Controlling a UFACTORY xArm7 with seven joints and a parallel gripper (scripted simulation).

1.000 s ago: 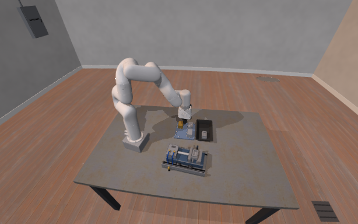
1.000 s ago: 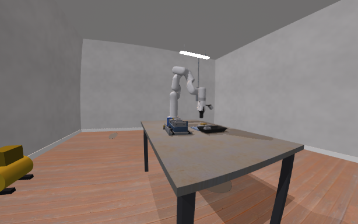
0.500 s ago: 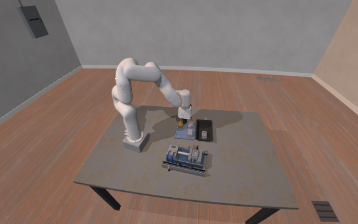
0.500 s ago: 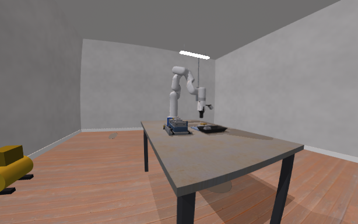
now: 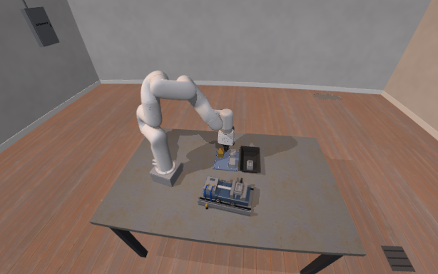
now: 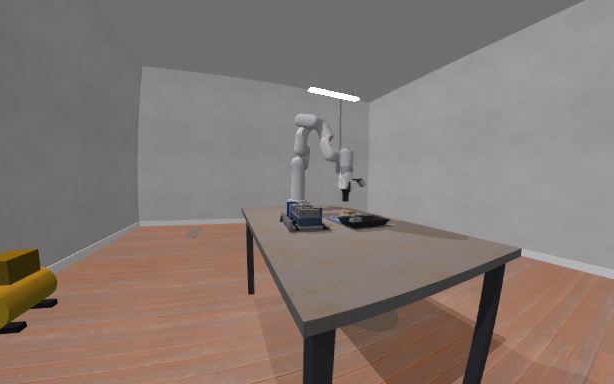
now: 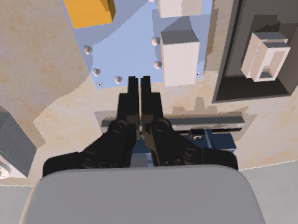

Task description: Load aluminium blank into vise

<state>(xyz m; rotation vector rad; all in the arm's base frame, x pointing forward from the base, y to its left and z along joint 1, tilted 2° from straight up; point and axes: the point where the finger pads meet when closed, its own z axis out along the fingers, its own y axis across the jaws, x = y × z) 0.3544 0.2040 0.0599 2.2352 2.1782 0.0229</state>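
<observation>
Now: the brass blank 5 cm behind my hand, 6 cm to the left of it and 11 cm below it. From my hand the other things lie so: white piston rod: 4 cm ahead, 27 cm to the right, 6 cm below; vise: 6 cm ahead, 27 cm to the right, 9 cm below.
</observation>
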